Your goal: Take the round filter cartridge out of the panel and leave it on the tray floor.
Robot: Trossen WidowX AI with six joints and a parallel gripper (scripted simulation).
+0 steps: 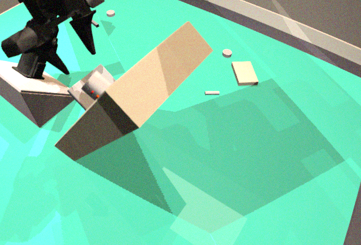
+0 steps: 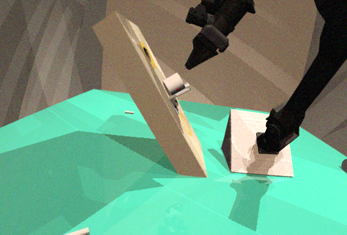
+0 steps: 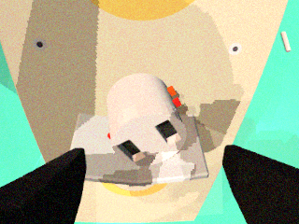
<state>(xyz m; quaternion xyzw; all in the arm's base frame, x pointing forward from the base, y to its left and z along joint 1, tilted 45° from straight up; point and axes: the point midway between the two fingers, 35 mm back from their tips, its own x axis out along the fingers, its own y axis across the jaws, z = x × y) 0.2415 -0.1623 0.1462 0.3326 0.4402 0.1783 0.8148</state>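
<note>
My gripper tip is now 2 cm short of the round filter cartridge and 4 cm above it. Also, from my gripper tip: tan service panel (7 cm ahead, 1 cm to the left, 6 cm below); grey ledge (1 cm ahead, 1 cm to the left, 8 cm below).
</note>
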